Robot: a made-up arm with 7 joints.
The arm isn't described. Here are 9 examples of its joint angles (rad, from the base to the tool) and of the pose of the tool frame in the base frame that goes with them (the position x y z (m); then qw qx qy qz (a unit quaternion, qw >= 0)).
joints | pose
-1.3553 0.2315 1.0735 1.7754 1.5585 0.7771 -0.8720 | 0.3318 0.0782 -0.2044 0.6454 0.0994 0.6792 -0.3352
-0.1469 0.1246 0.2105 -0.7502 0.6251 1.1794 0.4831 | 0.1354 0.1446 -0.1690 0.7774 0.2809 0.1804 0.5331
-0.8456 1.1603 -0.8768 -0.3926 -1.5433 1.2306 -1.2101 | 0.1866 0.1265 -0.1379 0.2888 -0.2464 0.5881 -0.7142
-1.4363 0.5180 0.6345 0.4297 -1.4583 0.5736 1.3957 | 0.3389 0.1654 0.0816 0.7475 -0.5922 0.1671 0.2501
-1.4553 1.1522 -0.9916 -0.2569 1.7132 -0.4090 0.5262 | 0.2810 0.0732 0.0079 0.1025 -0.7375 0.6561 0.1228
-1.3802 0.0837 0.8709 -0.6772 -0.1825 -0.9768 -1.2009 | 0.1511 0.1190 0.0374 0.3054 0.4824 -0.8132 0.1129
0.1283 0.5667 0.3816 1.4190 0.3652 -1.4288 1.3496 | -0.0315 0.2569 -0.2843 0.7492 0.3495 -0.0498 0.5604
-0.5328 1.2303 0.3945 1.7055 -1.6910 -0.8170 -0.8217 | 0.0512 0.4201 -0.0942 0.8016 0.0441 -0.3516 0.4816
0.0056 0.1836 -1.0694 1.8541 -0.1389 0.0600 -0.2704 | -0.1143 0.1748 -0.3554 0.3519 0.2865 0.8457 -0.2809
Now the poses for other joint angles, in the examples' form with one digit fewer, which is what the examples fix.
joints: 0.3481 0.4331 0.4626 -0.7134 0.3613 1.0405 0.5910
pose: 0.038 0.228 -0.160 0.657 0.459 0.236 0.550
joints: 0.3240 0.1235 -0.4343 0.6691 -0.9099 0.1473 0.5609
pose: -0.077 0.047 -0.362 0.646 -0.109 0.706 0.270
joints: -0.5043 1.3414 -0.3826 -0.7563 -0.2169 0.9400 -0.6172
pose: 0.196 0.166 -0.062 0.720 0.513 0.284 -0.371
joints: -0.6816 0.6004 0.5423 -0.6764 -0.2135 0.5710 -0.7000
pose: 0.203 0.181 0.000 0.908 0.264 -0.263 -0.193
